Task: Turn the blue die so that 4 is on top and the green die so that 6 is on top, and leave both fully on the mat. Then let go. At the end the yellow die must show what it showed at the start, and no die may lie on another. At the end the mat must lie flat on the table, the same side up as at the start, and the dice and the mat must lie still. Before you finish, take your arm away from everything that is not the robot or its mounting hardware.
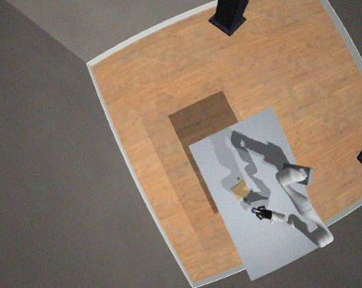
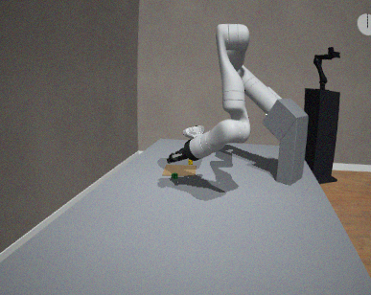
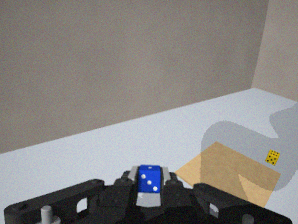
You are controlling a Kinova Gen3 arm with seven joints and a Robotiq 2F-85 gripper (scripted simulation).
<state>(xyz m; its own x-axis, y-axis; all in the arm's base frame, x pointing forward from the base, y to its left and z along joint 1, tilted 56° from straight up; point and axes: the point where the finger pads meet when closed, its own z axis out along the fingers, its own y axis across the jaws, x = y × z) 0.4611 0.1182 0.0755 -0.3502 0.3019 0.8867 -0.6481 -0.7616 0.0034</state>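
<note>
Now: hand 20 mm past the green die, 80 mm to the left of it and 100 mm above it. The rest, counted from my hand: blue die: 10 mm ahead, 10 mm to the right, 10 mm below; then tan mat: 50 mm behind, 170 mm to the right, 100 mm below; then yellow die: 120 mm behind, 260 mm to the right, 100 mm below.
</note>
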